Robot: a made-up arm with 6 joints. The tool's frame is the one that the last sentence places. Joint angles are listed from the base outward.
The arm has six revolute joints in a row. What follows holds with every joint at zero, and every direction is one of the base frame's.
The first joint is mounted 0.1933 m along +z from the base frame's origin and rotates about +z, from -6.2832 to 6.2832 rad.
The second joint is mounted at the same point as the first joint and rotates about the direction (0, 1, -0.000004), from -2.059 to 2.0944 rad.
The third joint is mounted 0.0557 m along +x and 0.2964 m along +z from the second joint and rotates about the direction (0, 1, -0.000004), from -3.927 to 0.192 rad.
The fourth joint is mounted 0.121 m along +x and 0.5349 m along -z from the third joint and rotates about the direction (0, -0.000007, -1), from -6.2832 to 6.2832 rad.
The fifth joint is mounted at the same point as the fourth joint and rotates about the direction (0, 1, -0.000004), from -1.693 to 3.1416 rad.
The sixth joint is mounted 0.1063 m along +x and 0.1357 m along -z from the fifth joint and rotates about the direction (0, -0.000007, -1), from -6.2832 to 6.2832 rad.
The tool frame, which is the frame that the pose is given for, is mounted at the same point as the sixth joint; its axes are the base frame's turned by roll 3.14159, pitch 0 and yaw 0 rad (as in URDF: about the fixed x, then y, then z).
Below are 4 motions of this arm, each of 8 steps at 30 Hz.
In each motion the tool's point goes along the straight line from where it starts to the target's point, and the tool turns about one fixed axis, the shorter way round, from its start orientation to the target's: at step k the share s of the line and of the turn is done. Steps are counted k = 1, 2, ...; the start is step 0. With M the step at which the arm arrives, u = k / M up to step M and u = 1 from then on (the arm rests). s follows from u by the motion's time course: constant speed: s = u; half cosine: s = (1 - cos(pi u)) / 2; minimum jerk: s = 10 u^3 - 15 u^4 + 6 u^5.
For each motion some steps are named. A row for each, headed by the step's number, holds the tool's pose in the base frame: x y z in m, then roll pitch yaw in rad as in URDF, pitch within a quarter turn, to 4 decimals.
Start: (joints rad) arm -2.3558 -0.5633 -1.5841 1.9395 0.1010 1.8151
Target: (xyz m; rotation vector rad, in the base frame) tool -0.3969 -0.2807 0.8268 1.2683 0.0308 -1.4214
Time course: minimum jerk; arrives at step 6
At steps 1, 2, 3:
1: -0.3532 -0.2322 0.9151 0.6534 0.7742 -1.4151
2: -0.3611 -0.2410 0.8991 0.7137 0.7718 -1.3767
3: -0.3743 -0.2556 0.8726 0.8131 0.7642 -1.3138

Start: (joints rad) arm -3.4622 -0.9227 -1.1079 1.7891 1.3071 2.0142
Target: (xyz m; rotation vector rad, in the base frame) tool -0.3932 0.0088 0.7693 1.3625 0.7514 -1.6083
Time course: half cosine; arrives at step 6
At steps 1, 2, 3, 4, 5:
1: -0.3541 0.0103 0.8387 0.1258 1.2664 -1.9083
2: -0.3618 0.0100 0.8251 0.1667 1.2809 -1.8673
3: -0.3723 0.0096 0.8065 0.2295 1.3000 -1.8044
4: -0.3827 0.0092 0.7879 0.3014 1.3178 -1.7324
5: -0.3904 0.0089 0.7743 0.3605 1.3299 -1.6732

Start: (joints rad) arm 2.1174 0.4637 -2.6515 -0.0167 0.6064 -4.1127
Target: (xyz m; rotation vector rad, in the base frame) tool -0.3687 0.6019 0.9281 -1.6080 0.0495 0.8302
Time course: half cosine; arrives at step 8
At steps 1, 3, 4, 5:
1: -0.3558 0.5843 0.9486 -1.5575 0.5850 0.5429
3: -0.3594 0.5892 0.9428 -1.5537 0.5777 0.5343
4: -0.3620 0.5927 0.9388 -1.5510 0.5726 0.5282
5: -0.3646 0.5962 0.9347 -1.5482 0.5675 0.5221

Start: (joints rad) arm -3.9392 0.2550 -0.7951 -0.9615 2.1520 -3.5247
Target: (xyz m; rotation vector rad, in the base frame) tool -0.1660 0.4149 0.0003 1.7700 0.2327 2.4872
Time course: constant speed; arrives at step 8
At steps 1, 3, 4, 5, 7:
1: -0.1957 0.4076 0.0059 -0.1410 -1.3278 -3.0030
3: -0.1872 0.4097 0.0043 0.0918 -1.3026 3.0628
4: -0.1829 0.4107 0.0035 0.1910 -1.2857 2.9712
5: -0.1787 0.4118 0.0027 0.2790 -1.2666 2.8910
7: -0.1702 0.4139 0.0011 0.4252 -1.2230 2.7603

